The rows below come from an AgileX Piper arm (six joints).
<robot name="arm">
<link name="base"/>
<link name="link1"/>
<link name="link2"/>
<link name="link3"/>
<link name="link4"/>
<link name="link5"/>
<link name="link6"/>
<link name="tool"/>
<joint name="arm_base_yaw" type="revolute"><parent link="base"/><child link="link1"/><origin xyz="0.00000 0.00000 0.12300" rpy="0.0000 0.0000 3.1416"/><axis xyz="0 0 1"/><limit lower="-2.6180" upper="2.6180"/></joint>
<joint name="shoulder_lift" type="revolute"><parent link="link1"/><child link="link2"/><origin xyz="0.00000 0.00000 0.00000" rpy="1.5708 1.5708 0.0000"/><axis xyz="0 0 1"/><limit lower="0.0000" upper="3.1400"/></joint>
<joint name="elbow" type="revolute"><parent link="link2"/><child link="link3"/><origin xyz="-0.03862 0.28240 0.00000" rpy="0.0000 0.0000 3.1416"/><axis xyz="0 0 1"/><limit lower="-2.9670" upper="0.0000"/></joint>
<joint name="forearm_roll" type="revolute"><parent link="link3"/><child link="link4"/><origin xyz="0.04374 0.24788 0.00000" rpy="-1.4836 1.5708 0.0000"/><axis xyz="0 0 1"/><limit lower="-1.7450" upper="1.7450"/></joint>
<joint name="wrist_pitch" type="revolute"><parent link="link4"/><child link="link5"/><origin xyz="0.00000 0.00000 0.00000" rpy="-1.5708 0.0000 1.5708"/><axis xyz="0 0 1"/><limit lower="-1.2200" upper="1.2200"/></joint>
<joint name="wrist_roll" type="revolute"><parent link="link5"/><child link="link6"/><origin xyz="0.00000 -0.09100 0.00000" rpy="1.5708 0.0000 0.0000"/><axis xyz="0 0 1"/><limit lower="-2.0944" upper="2.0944"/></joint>
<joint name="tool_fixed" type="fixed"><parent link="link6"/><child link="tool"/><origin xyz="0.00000 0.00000 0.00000" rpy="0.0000 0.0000 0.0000"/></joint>
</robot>
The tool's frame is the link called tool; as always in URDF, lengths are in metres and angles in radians.
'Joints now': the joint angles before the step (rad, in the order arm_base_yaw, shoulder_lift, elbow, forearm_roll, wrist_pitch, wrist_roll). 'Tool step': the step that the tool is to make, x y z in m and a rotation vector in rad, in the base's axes. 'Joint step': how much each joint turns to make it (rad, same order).
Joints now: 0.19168, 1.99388, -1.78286, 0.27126, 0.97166, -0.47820
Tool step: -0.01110, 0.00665, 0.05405, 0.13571, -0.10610, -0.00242
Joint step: 0.00104, -0.07354, -0.06468, 0.11288, 0.00845, 0.00000
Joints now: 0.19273, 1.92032, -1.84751, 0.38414, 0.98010, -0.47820
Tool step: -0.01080, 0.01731, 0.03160, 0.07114, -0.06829, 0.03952
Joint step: 0.03538, -0.03165, -0.05431, 0.05489, 0.00434, 0.00098
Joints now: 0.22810, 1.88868, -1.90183, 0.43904, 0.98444, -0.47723
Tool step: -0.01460, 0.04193, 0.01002, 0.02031, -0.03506, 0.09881
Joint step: 0.10228, -0.00079, -0.02887, 0.00940, -0.01065, -0.00001
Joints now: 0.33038, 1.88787, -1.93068, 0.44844, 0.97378, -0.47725
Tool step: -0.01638, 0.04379, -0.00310, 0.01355, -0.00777, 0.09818
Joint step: 0.10818, 0.01233, -0.00179, 0.00831, -0.02539, 0.00003
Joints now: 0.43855, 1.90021, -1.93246, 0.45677, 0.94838, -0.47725
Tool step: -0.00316, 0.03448, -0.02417, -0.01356, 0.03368, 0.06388
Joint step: 0.07339, 0.05852, -0.00117, 0.00293, -0.02334, -0.00077
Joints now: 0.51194, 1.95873, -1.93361, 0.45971, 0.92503, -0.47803
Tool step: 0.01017, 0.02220, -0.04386, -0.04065, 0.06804, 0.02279
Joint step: 0.03172, 0.09727, 0.00001, -0.00096, -0.02011, -0.00002
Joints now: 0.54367, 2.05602, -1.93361, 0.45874, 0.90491, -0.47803
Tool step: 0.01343, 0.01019, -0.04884, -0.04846, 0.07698, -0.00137
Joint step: 0.00444, 0.10291, 0.00001, -0.00095, -0.01335, 0.00001
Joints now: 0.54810, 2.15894, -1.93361, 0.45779, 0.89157, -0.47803
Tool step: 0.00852, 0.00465, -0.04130, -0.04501, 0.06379, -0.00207
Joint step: 0.00000, 0.08398, -0.00002, -0.00472, -0.00674, -0.00001
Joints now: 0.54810, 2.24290, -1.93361, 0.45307, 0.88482, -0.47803
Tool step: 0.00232, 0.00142, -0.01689, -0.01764, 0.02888, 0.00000
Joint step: 0.00001, 0.03386, -0.00004, -0.00002, 0.00002, 0.00002
